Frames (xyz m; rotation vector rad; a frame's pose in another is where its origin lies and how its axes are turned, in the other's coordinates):
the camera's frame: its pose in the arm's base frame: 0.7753 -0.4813 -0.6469 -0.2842 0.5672 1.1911
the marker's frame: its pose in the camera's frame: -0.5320 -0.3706 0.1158 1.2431 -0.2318 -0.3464
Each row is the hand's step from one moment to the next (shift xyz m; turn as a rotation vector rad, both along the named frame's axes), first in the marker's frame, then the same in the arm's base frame.
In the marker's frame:
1: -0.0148 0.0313 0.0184 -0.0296 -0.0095 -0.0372
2: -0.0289 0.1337 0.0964 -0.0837 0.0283 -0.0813
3: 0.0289 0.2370 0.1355 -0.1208 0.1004 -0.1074
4: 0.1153 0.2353 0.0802 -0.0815 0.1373 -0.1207
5: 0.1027 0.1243 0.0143 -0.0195 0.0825 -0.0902
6: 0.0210 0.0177 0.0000 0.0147 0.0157 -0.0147
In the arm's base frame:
1: 0.0071 0.0042 0.0383 -0.0477 -0.0073 -0.0046
2: 0.0646 0.0302 0.1514 -0.1142 0.0060 0.0367
3: 0.1327 0.1166 0.2102 -0.1552 0.0443 0.1007
4: 0.1383 0.1909 0.1397 -0.1421 0.0983 0.1010
5: 0.0747 0.1380 0.0398 -0.0825 0.0843 0.0375
6: 0.0127 0.0243 0.0013 -0.0029 0.0258 -0.0022

